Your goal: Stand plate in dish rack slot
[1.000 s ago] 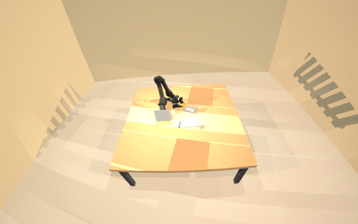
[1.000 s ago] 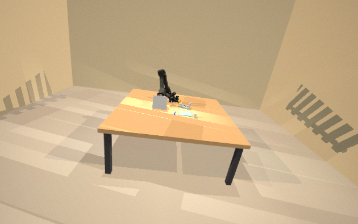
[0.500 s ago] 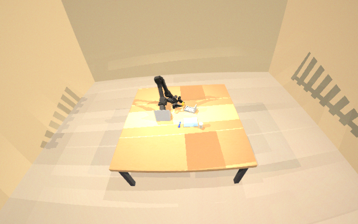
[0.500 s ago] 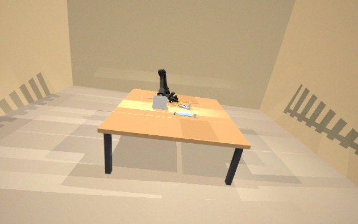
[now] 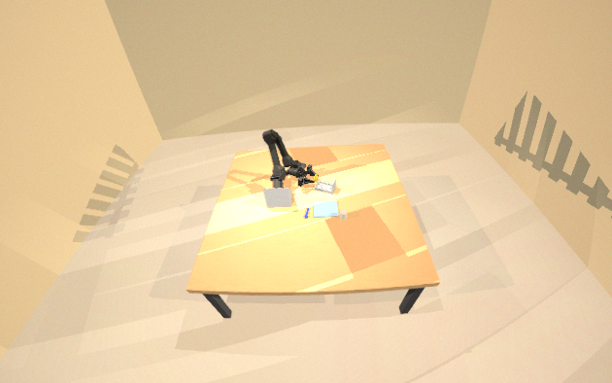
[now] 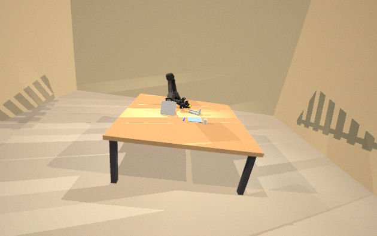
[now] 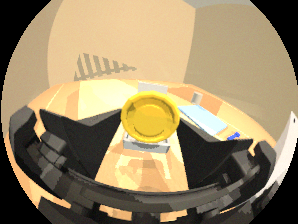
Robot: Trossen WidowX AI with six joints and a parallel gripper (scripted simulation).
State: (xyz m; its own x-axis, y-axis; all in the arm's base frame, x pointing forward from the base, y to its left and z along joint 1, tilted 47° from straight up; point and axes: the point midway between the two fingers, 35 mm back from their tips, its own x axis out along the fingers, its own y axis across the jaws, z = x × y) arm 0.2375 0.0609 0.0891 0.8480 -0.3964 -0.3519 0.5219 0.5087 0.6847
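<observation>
Right now my gripper tip is 5 cm short of the grey dish rack, 4 cm above it and 3 cm to the left of it. From my gripper tip the other things lie so: light blue mat (23 cm to the right, 6 cm below, 2 cm ahead); then yellow plate (1 cm behind); then blue spoon (25 cm to the right, 11 cm behind, 6 cm below).
</observation>
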